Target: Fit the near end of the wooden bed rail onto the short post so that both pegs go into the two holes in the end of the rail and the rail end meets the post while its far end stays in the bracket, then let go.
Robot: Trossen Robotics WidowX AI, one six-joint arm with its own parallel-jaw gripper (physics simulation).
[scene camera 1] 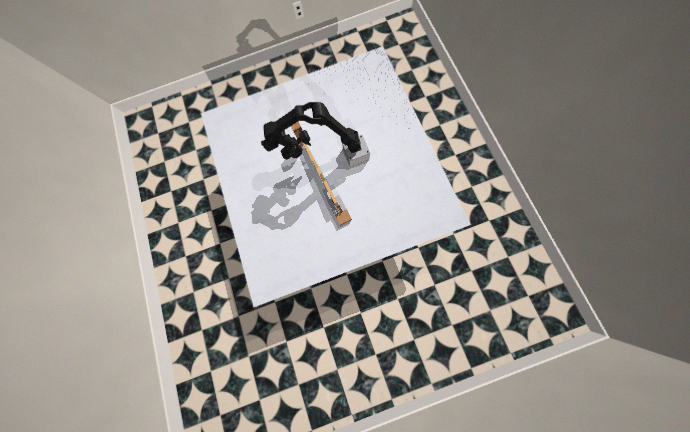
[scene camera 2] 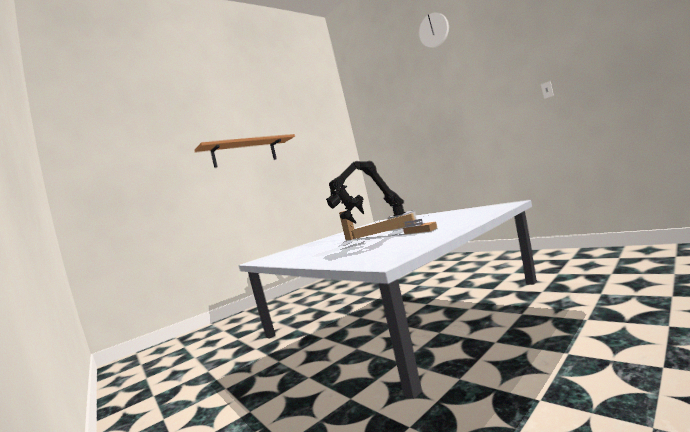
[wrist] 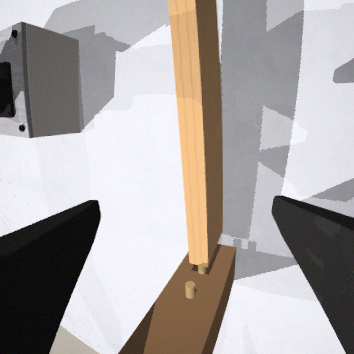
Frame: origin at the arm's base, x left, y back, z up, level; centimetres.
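Seen in the pictures: gripper, fingertip midpoint: [scene camera 1: 305,150] [scene camera 2: 359,218] [wrist: 187,206]; arm's base at its link origin: [scene camera 1: 354,146] [scene camera 2: 399,214].
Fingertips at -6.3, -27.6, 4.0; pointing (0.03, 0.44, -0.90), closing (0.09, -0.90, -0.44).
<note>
Pixels of each thing's top centre, then the offset from my fingertips to it, as dx, dy, dz. "spot": a spot on its surface instead. Level surfaces: height alone.
- wooden bed rail at its top centre: [scene camera 2: 380,218] [scene camera 1: 318,169] +13.2, +3.4, -1.9
- wooden block at its top centre: [scene camera 2: 419,224] [scene camera 1: 339,209] +37.5, +6.8, -8.4
- peg at a spot on its surface: [wrist: 190,290] spot: -9.1, +0.0, -3.2
- white table at its surface level: dz -11.9
The wooden bed rail [scene camera 1: 320,175] [scene camera 2: 382,225] [wrist: 190,130] stretches from the short post to the bracket [scene camera 2: 417,222] on a wooden block [scene camera 1: 344,217] [scene camera 2: 421,228]. The brown post [scene camera 1: 296,127] [scene camera 2: 346,227] [wrist: 182,320] stands upright. In the wrist view one peg [wrist: 190,290] stands out of the post's face, free of the rail. The other peg [wrist: 202,269] shows right at the rail's near end, outside the holes as far as I can see. The holes are hidden. My gripper [scene camera 1: 299,144] [scene camera 2: 357,215] [wrist: 187,206] is open and empty above the near end, its fingers apart on either side.
The grey arm base [scene camera 1: 358,155] [wrist: 52,82] stands on the white table [scene camera 1: 407,203] [scene camera 2: 315,264], to one side of the rail. The black arm [scene camera 1: 333,124] [scene camera 2: 379,180] arches from it to the post. A wall shelf [scene camera 2: 244,142] hangs beyond the table.
</note>
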